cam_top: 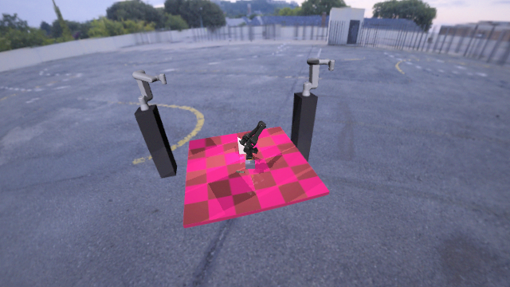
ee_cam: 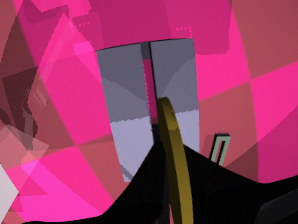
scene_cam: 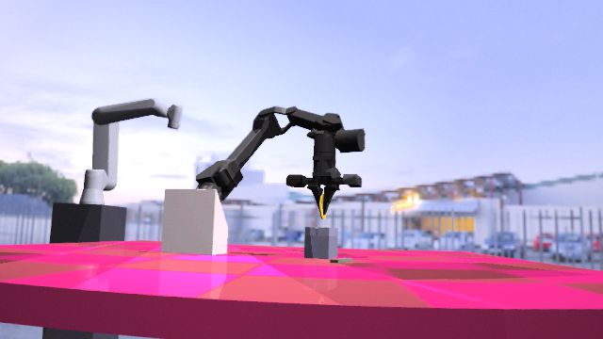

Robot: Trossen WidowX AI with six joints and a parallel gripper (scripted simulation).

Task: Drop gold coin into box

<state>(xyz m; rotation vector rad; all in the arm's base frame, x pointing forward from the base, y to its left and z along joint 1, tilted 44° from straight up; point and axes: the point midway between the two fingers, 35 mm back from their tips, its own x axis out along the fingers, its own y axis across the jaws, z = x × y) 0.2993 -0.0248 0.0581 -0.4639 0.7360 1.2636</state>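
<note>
My gripper tip is now 2 cm below the gold coin.
</note>
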